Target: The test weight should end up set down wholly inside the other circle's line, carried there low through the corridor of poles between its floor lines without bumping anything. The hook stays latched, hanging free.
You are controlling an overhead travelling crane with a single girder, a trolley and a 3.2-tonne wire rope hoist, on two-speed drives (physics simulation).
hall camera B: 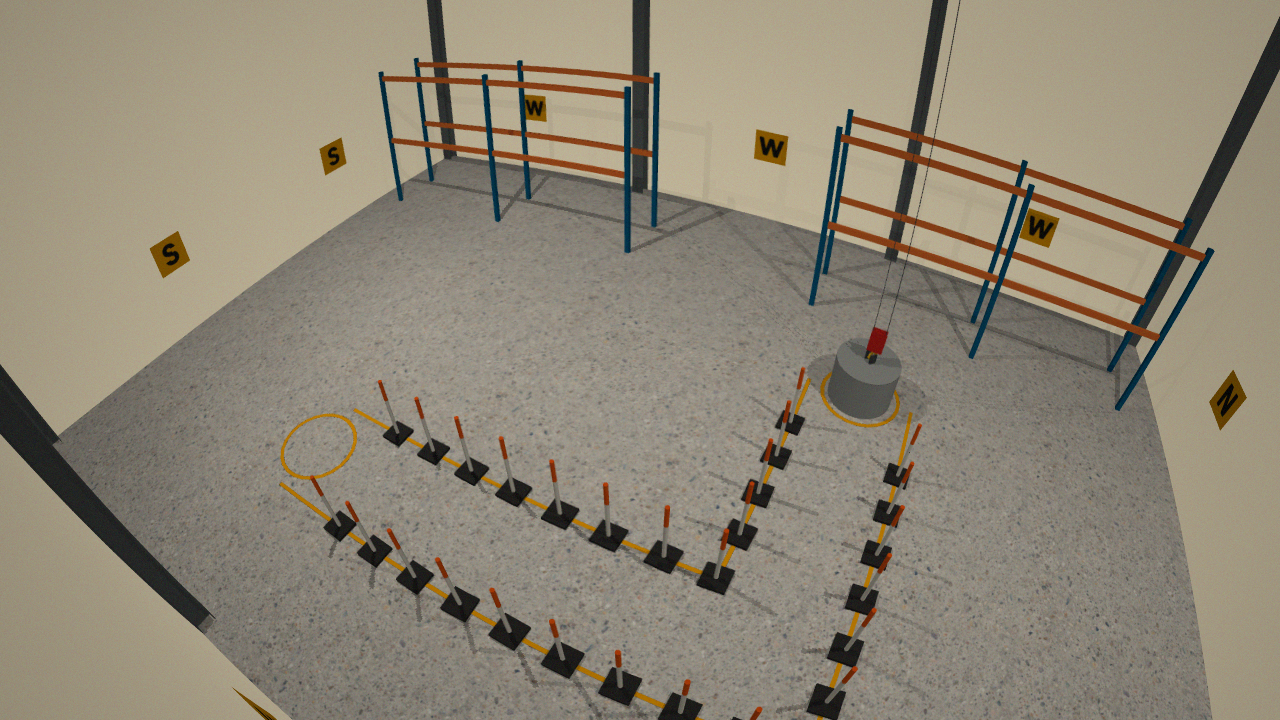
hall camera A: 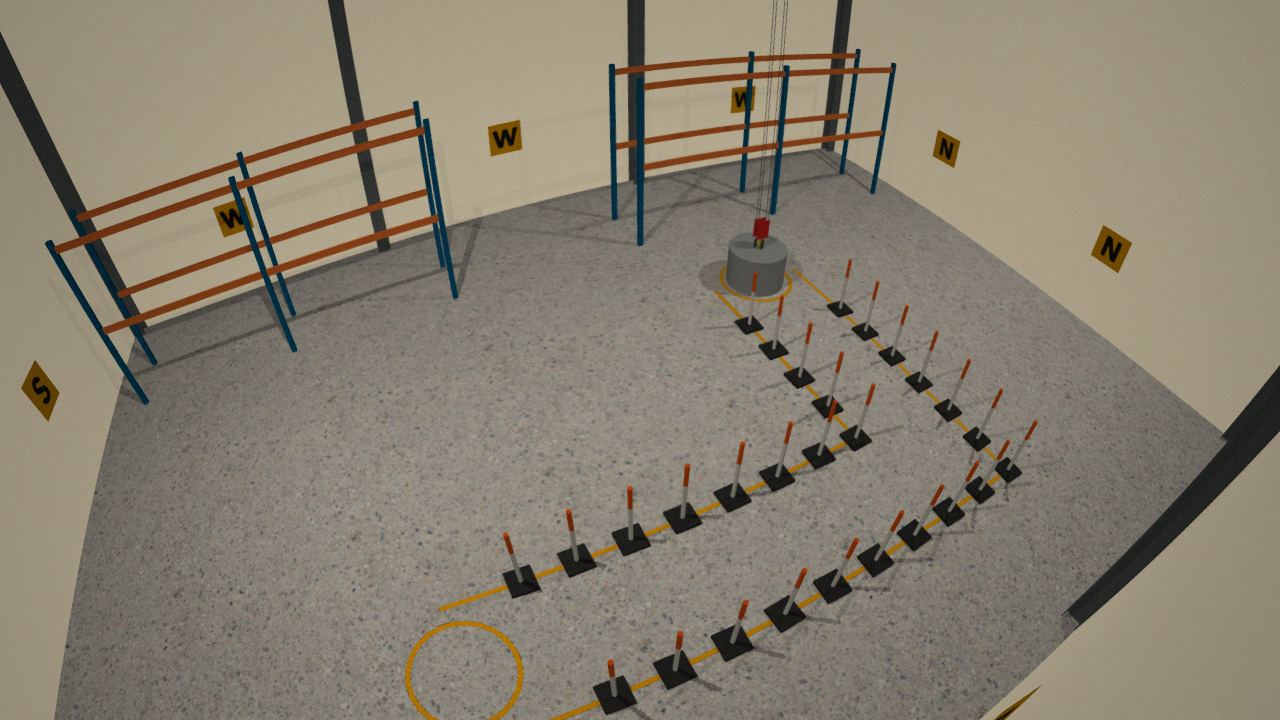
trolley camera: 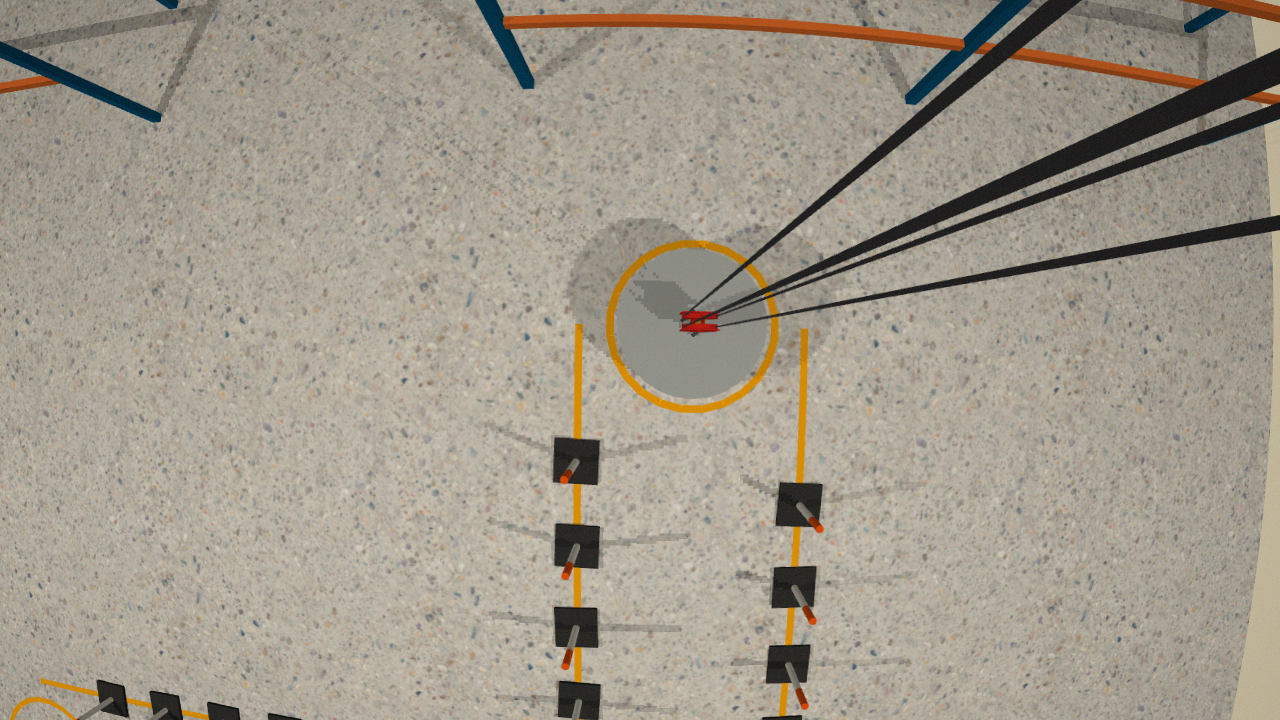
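The test weight (hall camera A: 756, 270) (hall camera B: 861, 386) (trolley camera: 662, 358), a grey cylinder, stands upright inside one orange circle's line (hall camera A: 756, 299) (hall camera B: 861, 424) (trolley camera: 692, 409); whether its base touches the floor is too fine to tell. My hook (hall camera A: 759, 242) (hall camera B: 870, 357) (trolley camera: 699, 322), under its red block, is at the middle of the weight's top and looks shut on it; the latch is too small to make out. The ropes run straight up from the block. The other circle's line (hall camera A: 464, 623) (hall camera B: 281, 445) (trolley camera: 35, 699) lies at the corridor's far end, cut off in the trolley view.
Poles on black bases (hall camera A: 631, 539) (hall camera B: 608, 534) (trolley camera: 575, 461) stand along two orange floor lines (hall camera A: 472, 599) (hall camera B: 299, 498) (trolley camera: 578, 385), forming a corridor with one bend. Two blue and orange racks (hall camera A: 640, 161) (hall camera A: 264, 268) (hall camera B: 627, 170) (hall camera B: 1003, 268) stand along the W wall, one behind the weight.
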